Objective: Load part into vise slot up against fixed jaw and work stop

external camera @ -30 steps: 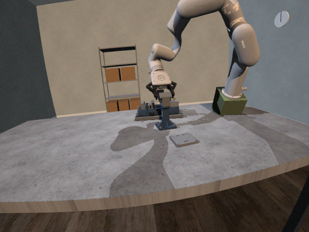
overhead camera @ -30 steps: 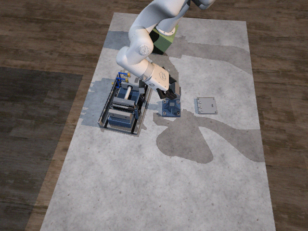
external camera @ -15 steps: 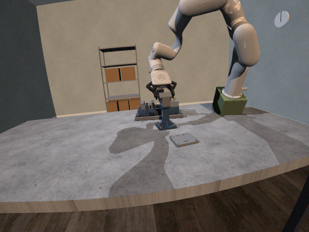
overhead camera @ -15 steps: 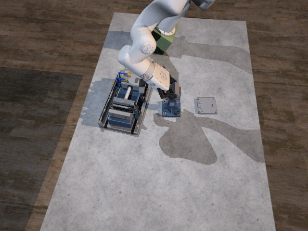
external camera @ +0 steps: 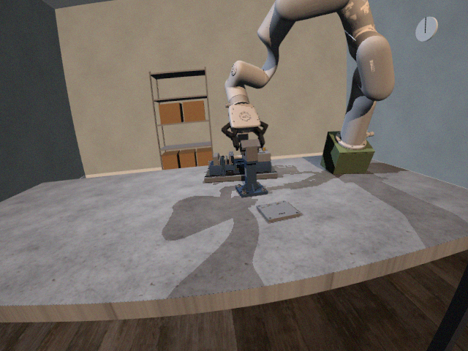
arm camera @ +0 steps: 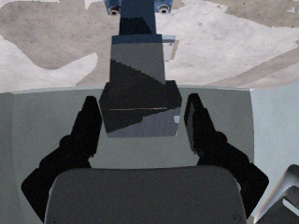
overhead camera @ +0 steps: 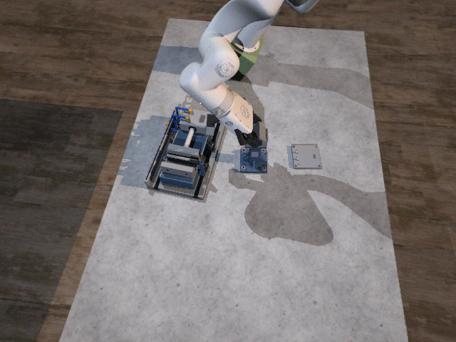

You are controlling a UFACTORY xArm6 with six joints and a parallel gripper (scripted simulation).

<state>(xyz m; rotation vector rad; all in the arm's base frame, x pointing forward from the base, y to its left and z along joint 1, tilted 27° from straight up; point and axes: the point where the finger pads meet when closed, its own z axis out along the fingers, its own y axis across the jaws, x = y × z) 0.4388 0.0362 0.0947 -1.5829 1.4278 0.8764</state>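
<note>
Right now the part is 10 mm to the left of my hand and 10 mm below it. Round my hand: air cylinder rod 10 mm behind, 210 mm to the right, 90 mm below; air cylinder 90 mm behind, 200 mm to the right, 90 mm below; blue vise body 220 mm to the right, 120 mm below.
</note>
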